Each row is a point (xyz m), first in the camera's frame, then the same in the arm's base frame.
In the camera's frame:
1: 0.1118 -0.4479 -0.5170
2: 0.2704 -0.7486 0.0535
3: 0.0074 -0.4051 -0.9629
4: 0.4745 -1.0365 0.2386
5: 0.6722 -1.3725 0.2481
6: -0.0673 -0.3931 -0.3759
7: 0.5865 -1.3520 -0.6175
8: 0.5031 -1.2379 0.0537
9: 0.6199 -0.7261 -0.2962
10: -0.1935 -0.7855 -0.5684
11: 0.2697 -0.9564 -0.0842
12: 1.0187 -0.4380 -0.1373
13: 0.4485 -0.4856 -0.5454
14: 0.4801 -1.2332 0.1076
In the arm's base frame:
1: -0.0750 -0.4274 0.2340
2: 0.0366 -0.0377 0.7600
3: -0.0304 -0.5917 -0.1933
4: 0.1156 0.3269 0.9000
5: 0.2382 0.6953 0.8631
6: -0.0009 -0.5782 0.3976
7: 0.2949 0.5045 0.0161
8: 0.2517 0.4558 0.6989
9: -0.2040 0.1619 0.3764
10: 0.3810 -0.4406 0.1922
11: 0.1960 0.0797 0.6085
12: -0.6862 0.2913 0.5108
13: -0.2677 -0.1558 0.1659
14: 0.2623 0.4426 0.7552

